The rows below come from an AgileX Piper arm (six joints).
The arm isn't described. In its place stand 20 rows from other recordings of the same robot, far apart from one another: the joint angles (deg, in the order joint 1, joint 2, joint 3, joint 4, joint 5, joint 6), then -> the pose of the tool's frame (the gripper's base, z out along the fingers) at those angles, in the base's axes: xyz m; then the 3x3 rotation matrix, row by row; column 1 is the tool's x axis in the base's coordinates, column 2 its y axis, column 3 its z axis.
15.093, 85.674, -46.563, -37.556, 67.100, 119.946 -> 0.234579, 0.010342, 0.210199; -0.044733, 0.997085, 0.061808; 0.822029, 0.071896, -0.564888; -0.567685, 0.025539, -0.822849
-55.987, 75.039, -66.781, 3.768, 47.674, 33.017 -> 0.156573, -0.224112, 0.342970; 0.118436, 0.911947, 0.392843; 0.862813, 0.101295, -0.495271; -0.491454, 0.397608, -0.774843
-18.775, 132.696, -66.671, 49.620, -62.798, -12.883 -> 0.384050, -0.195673, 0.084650; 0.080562, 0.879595, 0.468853; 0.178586, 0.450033, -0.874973; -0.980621, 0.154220, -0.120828
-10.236, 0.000, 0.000, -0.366, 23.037, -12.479 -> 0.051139, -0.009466, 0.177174; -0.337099, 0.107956, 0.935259; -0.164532, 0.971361, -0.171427; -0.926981, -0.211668, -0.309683
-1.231, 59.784, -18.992, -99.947, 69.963, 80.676 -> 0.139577, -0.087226, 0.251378; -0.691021, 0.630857, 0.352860; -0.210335, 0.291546, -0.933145; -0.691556, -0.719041, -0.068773
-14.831, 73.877, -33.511, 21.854, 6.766, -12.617 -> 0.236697, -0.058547, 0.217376; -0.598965, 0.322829, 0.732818; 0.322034, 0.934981, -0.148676; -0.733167, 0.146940, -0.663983
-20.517, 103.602, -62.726, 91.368, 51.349, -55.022 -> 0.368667, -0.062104, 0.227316; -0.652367, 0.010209, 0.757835; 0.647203, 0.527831, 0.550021; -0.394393, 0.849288, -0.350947
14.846, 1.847, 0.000, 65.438, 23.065, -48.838 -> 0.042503, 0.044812, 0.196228; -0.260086, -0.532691, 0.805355; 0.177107, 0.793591, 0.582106; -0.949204, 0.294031, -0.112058
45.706, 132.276, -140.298, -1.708, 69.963, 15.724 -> 0.356250, 0.361490, 0.307645; -0.749011, -0.527515, 0.400887; -0.393882, 0.841053, 0.370792; -0.532765, 0.119826, -0.837737
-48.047, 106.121, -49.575, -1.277, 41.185, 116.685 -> 0.189083, -0.212343, 0.109984; 0.959330, 0.279034, -0.042723; 0.280248, -0.959587, 0.025575; -0.033860, -0.036508, -0.998760
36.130, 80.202, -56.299, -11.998, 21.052, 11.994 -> 0.249803, 0.173947, 0.289635; -0.521444, -0.534449, 0.665177; -0.363945, 0.844386, 0.393136; -0.771777, -0.037089, -0.634810
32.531, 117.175, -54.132, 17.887, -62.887, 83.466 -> 0.352339, 0.195225, 0.161078; -0.288829, -0.044783, 0.956333; 0.956104, -0.065068, 0.285713; 0.049432, 0.996875, 0.061611
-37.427, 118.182, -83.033, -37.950, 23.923, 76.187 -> 0.345618, -0.293079, 0.179799; 0.010468, 0.937223, 0.348573; 0.787238, 0.207216, -0.580791; -0.616561, 0.280490, -0.735648
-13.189, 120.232, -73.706, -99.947, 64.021, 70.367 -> 0.387670, -0.173607, 0.181908; -0.872787, 0.436970, 0.217486; -0.111463, 0.255370, -0.960397; -0.475204, -0.862464, -0.174178
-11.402, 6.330, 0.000, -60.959, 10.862, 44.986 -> 0.059697, -0.027334, 0.198257; -0.204621, 0.312005, 0.927784; -0.228157, 0.906529, -0.355176; -0.951879, -0.284357, -0.114309
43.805, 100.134, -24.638, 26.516, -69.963, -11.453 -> 0.224634, 0.162568, 0.161319; -0.023687, -0.326886, 0.944767; -0.061181, 0.943735, 0.324995; -0.997846, -0.050104, -0.042354
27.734, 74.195, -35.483, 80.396, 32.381, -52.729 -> 0.190446, 0.154419, 0.234925; -0.839065, -0.430881, 0.332131; -0.021451, 0.636230, 0.771201; -0.543608, 0.639964, -0.543081
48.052, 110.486, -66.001, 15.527, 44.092, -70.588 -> 0.224127, 0.274730, 0.142889; 0.303950, -0.951212, -0.053002; -0.925668, -0.308028, 0.219675; -0.225284, -0.017708, -0.974132
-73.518, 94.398, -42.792, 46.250, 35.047, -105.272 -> 0.113739, -0.251370, 0.155531; -0.872500, 0.112602, 0.475462; 0.048580, 0.988254, -0.144896; -0.486193, -0.103324, -0.867721
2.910, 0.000, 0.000, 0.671, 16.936, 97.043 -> 0.054426, 0.003077, 0.186531; -0.025987, 0.211974, 0.976930; 0.990971, -0.123122, 0.053076; 0.131532, 0.969489, -0.206860
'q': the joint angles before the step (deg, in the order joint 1, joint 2, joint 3, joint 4, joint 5, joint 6). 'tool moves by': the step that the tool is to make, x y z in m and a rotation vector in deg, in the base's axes. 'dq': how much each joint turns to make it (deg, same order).
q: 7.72 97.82 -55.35 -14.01 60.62 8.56
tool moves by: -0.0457 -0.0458 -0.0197 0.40 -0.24 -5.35
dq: -9.72 -5.74 13.02 -1.59 -8.19 -1.81
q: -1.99 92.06 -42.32 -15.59 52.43 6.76
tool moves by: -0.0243 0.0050 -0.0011 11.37 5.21 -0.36
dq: -3.37 -2.70 3.41 13.33 3.64 -13.07
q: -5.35 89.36 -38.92 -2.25 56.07 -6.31
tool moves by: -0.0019 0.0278 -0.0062 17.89 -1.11 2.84
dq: 0.23 1.00 1.74 20.59 -0.09 -18.11
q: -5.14 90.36 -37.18 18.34 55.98 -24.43
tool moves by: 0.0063 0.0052 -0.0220 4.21 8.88 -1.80
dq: 0.00 7.96 -1.56 3.82 3.17 -0.54
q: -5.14 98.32 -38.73 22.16 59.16 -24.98
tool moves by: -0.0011 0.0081 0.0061 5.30 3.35 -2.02
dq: 0.01 0.17 -0.57 5.01 5.03 -0.96
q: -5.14 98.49 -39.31 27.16 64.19 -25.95
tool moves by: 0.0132 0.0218 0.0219 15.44 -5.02 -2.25
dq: 0.54 -1.09 -2.04 15.76 5.77 -10.01
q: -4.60 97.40 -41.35 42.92 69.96 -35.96
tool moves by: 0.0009 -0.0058 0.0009 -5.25 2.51 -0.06
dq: 0.11 -0.23 -1.31 -5.39 -0.01 5.97
